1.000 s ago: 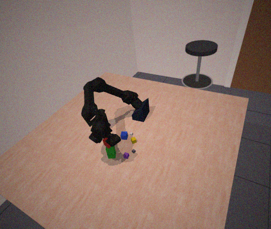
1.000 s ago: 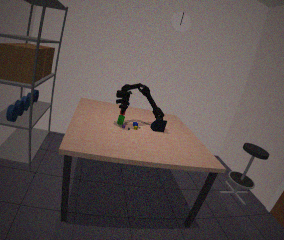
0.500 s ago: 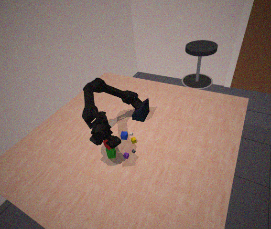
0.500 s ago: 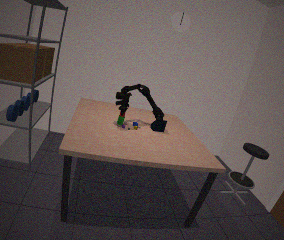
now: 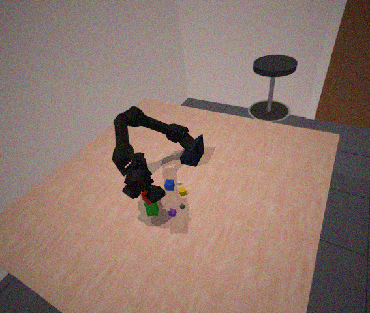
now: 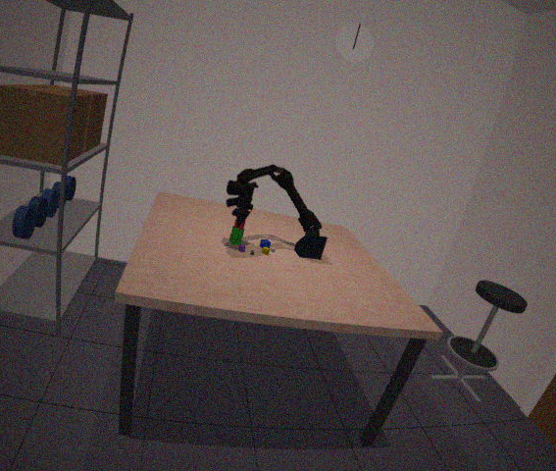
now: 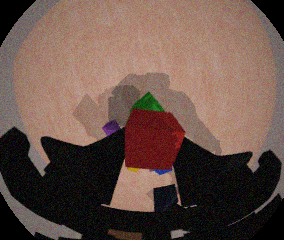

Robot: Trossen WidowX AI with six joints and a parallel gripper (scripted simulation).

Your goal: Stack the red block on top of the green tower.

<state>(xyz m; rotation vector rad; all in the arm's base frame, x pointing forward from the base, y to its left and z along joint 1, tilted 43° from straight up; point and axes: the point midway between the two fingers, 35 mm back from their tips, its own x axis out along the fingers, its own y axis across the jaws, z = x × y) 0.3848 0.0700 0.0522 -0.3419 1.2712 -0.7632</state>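
The purple block lies 20 mm behind my gripper tip, 80 mm to the left of it and 80 mm below it. The rest, counted from my gripper tip: blue block (150 mm behind, 10 mm to the right, 70 mm below); yellow block (140 mm behind, 70 mm to the left, 80 mm below).
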